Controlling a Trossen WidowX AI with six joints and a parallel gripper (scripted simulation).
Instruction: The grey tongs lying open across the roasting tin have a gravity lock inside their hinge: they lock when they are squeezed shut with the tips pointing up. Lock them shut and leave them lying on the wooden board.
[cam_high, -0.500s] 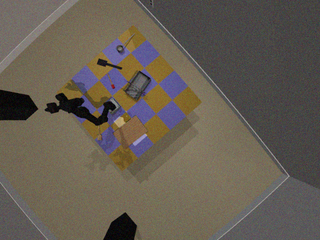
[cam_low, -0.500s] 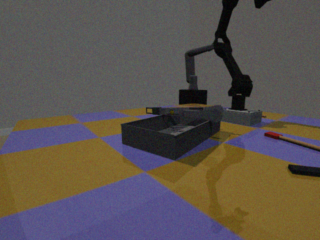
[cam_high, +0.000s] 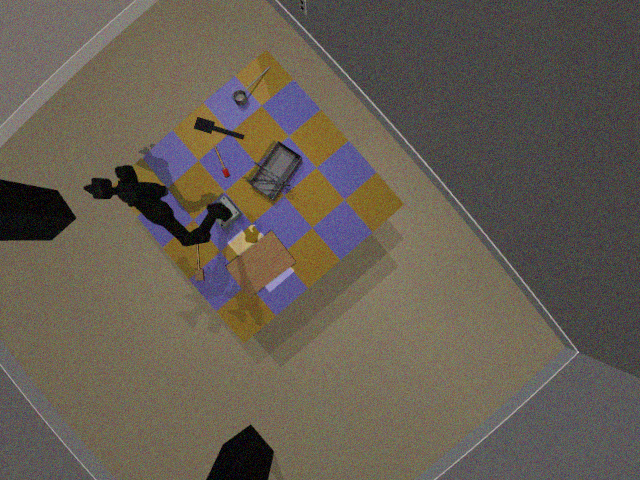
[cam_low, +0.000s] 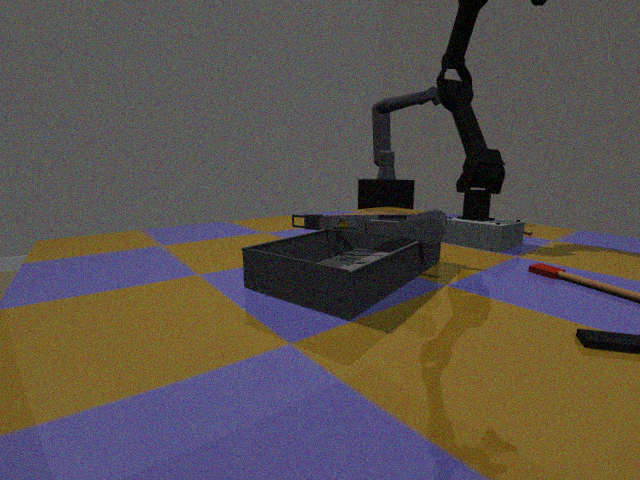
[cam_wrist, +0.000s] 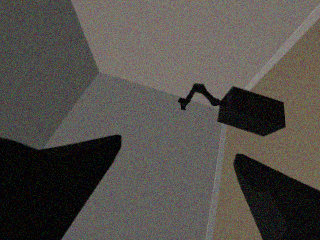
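My gripper tip is now 610 mm above the roasting tin, 530 mm short of it and 120 mm to the left of it. Round my gripper tip: wooden board 630 mm below, 490 mm to the right, 110 mm ahead; black spatula 630 mm below, 400 mm ahead, 340 mm to the left.
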